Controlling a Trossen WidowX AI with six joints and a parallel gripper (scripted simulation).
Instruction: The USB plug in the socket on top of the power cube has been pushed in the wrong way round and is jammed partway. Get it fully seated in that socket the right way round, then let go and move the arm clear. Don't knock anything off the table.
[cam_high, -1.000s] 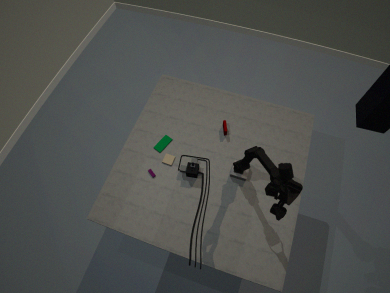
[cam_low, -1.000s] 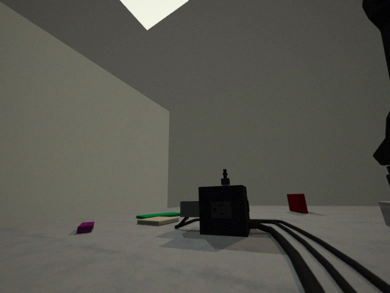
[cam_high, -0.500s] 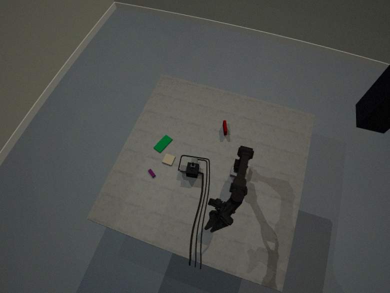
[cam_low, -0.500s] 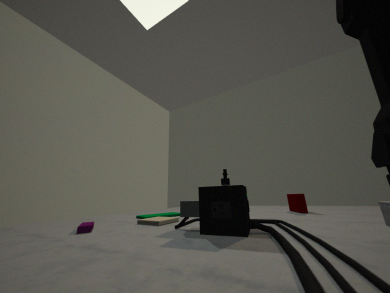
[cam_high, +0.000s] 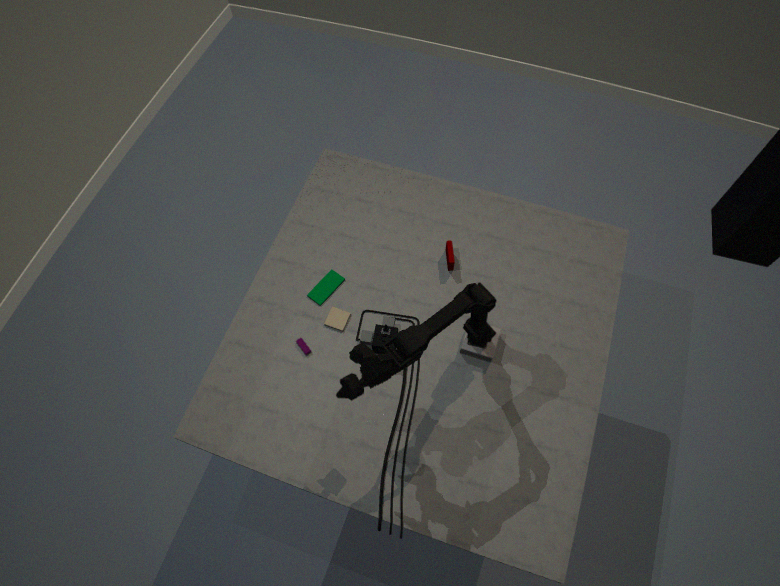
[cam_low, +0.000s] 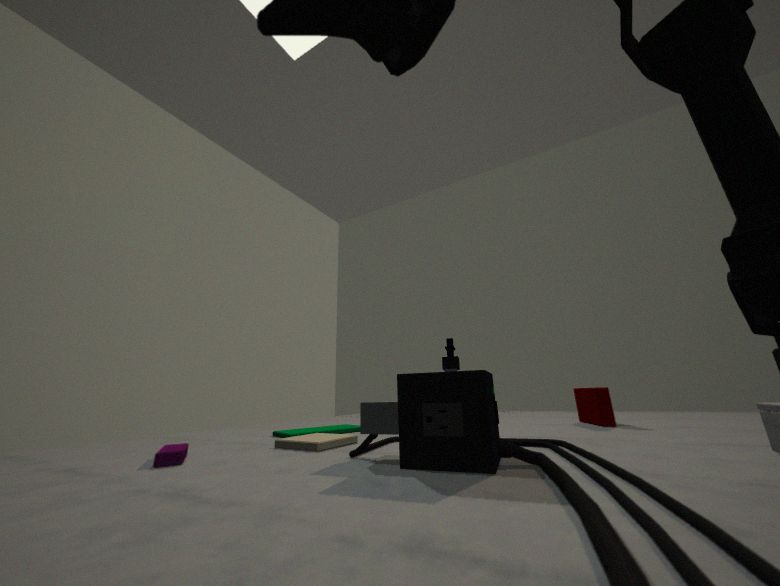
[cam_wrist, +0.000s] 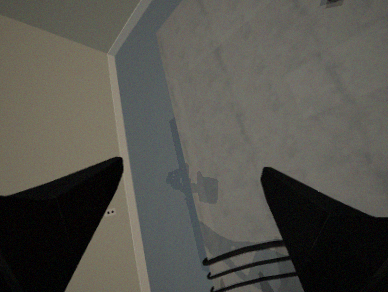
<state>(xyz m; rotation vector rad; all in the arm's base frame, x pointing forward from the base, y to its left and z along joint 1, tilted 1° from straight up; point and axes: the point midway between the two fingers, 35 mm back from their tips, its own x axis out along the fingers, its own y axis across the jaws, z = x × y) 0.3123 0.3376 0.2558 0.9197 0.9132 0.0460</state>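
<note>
My gripper tip is now 28 cm to the left of the USB plug, 18 cm above it and 3 cm past it. The rest, counted from my gripper tip: purple block: 27 cm below, 24 cm ahead, 18 cm to the right; then beige tile: 31 cm to the right, 27 cm below, 16 cm ahead; then green flat plate: 42 cm to the right, 27 cm below, 24 cm ahead.
</note>
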